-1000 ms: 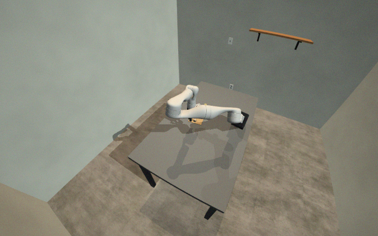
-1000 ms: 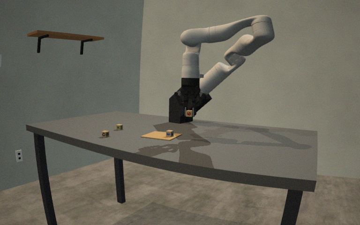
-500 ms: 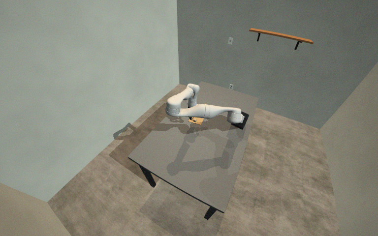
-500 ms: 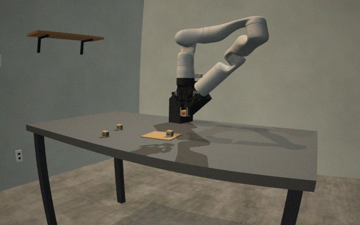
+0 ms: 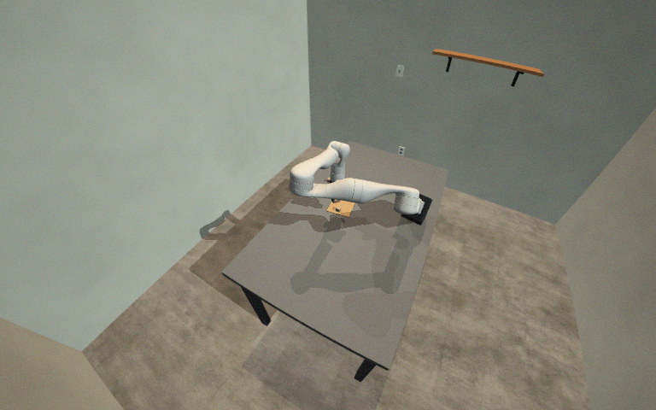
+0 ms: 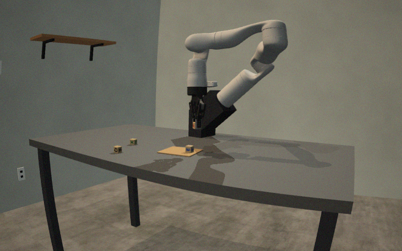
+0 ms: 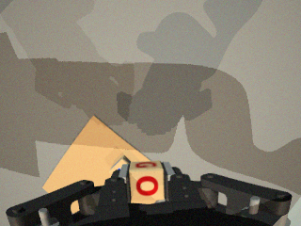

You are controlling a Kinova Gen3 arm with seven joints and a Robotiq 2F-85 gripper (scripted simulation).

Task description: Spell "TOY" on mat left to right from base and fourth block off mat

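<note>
Right now the tan mat is 12 cm below my hand and 7 cm to the right of it. Round my hand: block 1 cm below.
</note>
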